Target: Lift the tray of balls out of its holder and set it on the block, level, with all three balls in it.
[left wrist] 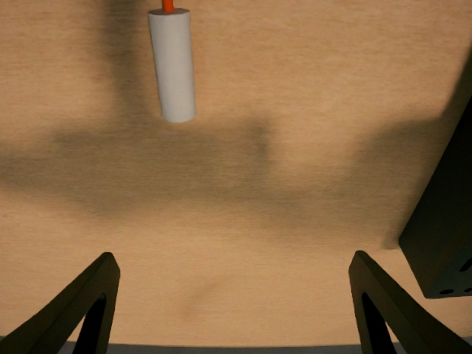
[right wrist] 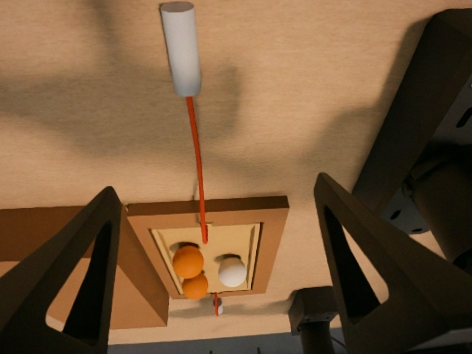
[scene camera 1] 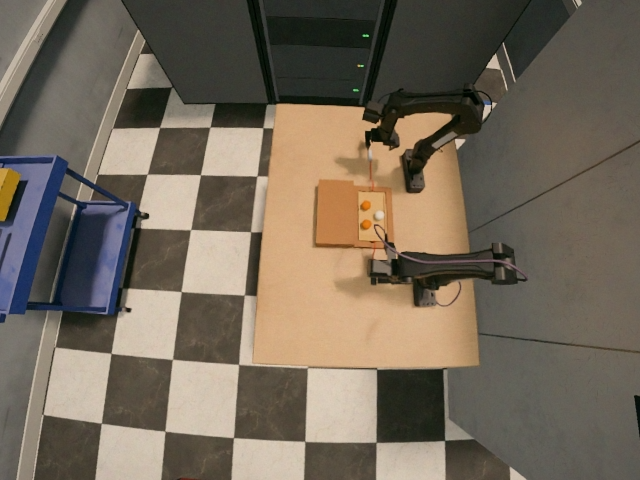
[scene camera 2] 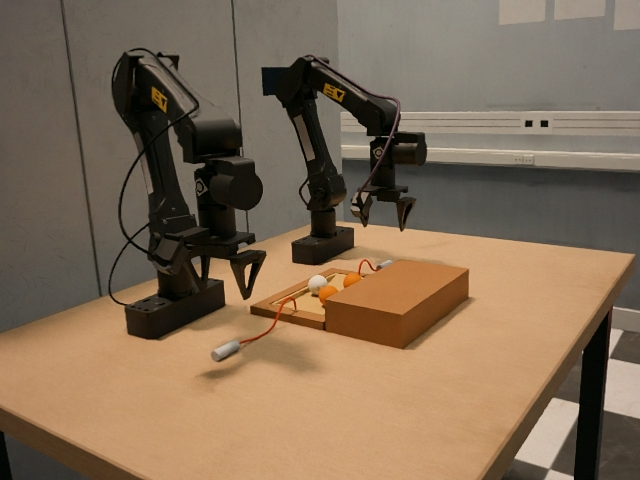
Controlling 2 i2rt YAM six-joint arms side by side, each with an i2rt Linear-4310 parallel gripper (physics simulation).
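Frame: origin at the left arm's base, x back, y right, z up, level; millimetres.
Where they show: left gripper, between the fingertips: (left wrist: 233,261) (right wrist: 234,349) (scene camera 1: 385,278) (scene camera 2: 383,229); right gripper, between the fingertips: (right wrist: 217,187) (scene camera 1: 378,149) (scene camera 2: 224,294); left arm's base, origin of its link: (right wrist: 311,320) (scene camera 1: 424,281) (scene camera 2: 323,238); right arm's base, origin of its link: (right wrist: 441,164) (scene camera 1: 414,168) (scene camera 2: 177,298).
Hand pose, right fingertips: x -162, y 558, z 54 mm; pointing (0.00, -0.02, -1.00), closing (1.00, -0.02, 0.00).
Things, the pixels of their top centre, and the offset from my right fingertips.
- light yellow tray, centre of its top: (right wrist: 212,266) (scene camera 2: 329,291) (scene camera 1: 372,215) dz -78, dx -28, dy -276 mm
- white ball, centre of its top: (right wrist: 233,286) (scene camera 2: 317,275) (scene camera 1: 380,213) dz -48, dx +0, dy -277 mm
- brown block, centre of its top: (right wrist: 90,305) (scene camera 2: 401,283) (scene camera 1: 335,210) dz -34, dx -188, dy -270 mm
The light yellow tray (scene camera 1: 376,198) (right wrist: 225,242) sits in its brown holder (scene camera 1: 389,206) (right wrist: 272,240) with two orange balls and one white ball (scene camera 1: 379,214) (scene camera 2: 317,284) (right wrist: 232,272). The brown block (scene camera 1: 334,212) (scene camera 2: 403,286) stands against the holder. Red cords at the tray's ends carry grey handles: one (scene camera 1: 369,153) (scene camera 2: 225,350) (right wrist: 182,50) near my right gripper, one (scene camera 2: 385,264) (left wrist: 173,65) near my left. My left gripper (scene camera 2: 384,227) (left wrist: 233,261) and right gripper (scene camera 2: 223,295) (right wrist: 216,182) are open, empty and above the table, apart from the handles.
The arm bases (scene camera 1: 413,173) (scene camera 1: 424,295) (scene camera 2: 174,310) (scene camera 2: 323,245) stand on the table beyond the holder, on the side away from the block. A blue cart (scene camera 1: 43,206) stands on the floor at the left in scene camera 1. Dark cabinets stand behind the table's upper edge there.
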